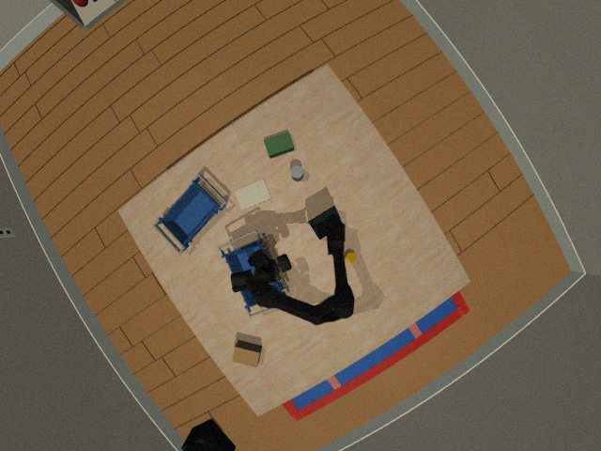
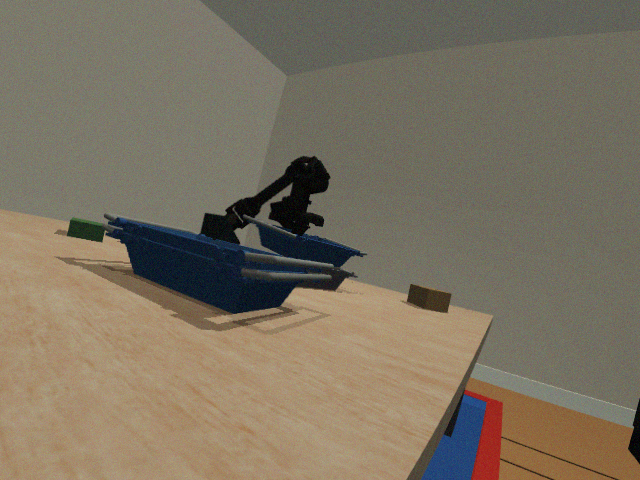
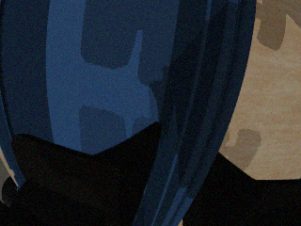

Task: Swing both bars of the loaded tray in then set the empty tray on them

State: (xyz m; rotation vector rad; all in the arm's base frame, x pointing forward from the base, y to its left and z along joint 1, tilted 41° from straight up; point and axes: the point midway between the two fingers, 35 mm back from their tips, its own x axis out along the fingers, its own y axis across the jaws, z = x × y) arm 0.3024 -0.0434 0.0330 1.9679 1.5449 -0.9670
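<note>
Right now the blue tray is 70 mm ahead of my gripper tip, 30 mm above it and 20 mm to the right of it. Round my gripper tip: grey cylinder: 340 mm behind, 250 mm to the right, 60 mm below; pale sheet: 300 mm to the right, 120 mm behind, 90 mm below; yellow disc: 300 mm behind, 200 mm to the left, 80 mm below.
</note>
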